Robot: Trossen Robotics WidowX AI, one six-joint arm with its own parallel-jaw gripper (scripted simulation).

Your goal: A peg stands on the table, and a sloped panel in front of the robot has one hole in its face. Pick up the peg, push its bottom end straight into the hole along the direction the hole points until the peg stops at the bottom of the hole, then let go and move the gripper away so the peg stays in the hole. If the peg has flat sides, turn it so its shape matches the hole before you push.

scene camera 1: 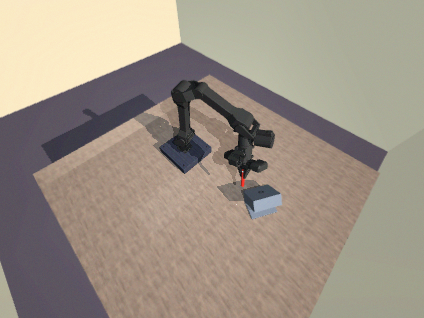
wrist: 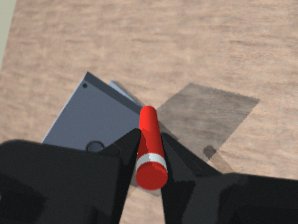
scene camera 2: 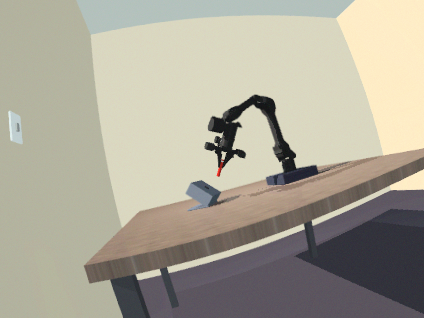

Labels:
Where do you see a sloped panel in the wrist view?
99,112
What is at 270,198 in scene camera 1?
A sloped panel.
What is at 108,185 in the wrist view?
My gripper.

